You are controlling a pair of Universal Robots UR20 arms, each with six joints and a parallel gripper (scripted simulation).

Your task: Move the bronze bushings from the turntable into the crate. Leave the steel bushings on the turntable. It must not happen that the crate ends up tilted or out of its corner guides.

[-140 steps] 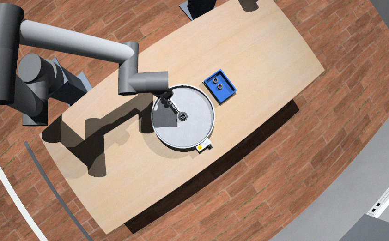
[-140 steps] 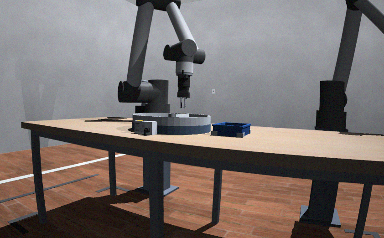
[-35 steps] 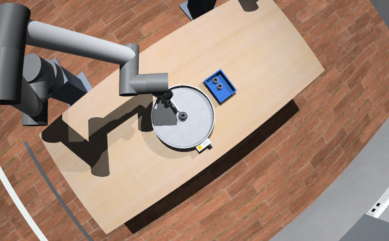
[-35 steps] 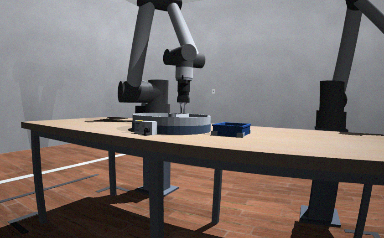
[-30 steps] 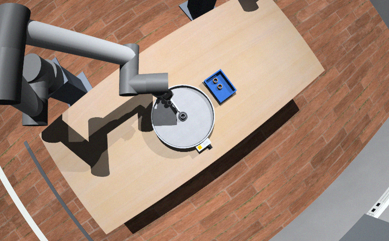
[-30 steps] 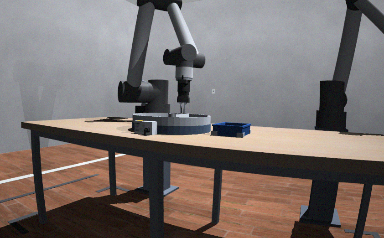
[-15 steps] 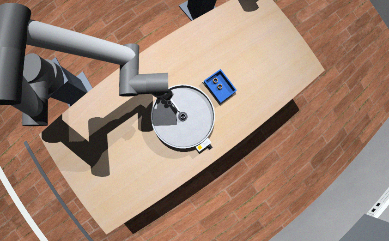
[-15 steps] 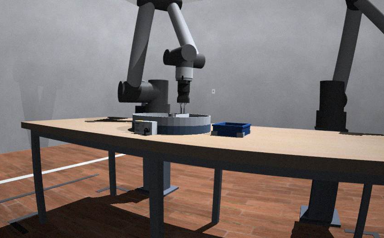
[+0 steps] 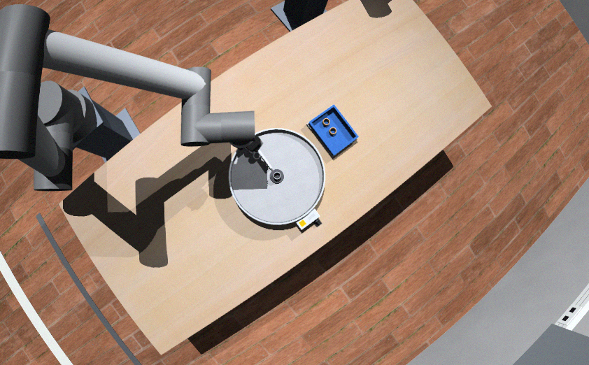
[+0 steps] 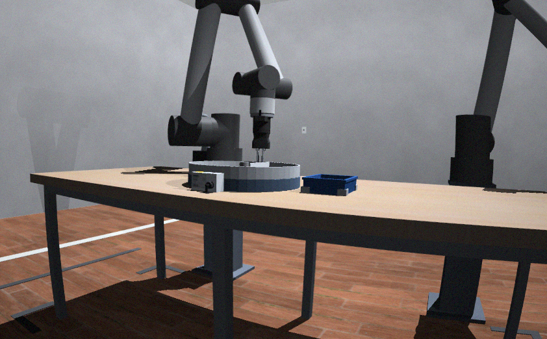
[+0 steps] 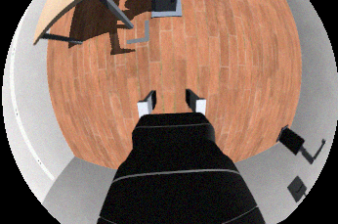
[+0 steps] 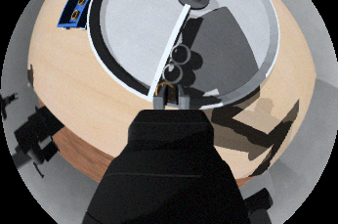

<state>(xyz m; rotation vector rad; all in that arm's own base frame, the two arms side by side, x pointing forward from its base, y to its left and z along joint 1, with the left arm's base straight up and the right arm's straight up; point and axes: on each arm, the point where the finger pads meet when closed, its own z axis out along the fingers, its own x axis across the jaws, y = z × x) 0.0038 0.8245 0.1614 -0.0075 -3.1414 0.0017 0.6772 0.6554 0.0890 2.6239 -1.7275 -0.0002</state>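
Observation:
My right hand is 160 mm short of the blue crate, 360 mm to the right of it and 60 mm above it. From my right hand the other things lie so: turntable: 180 mm ahead, 30 mm to the left, 40 mm below.

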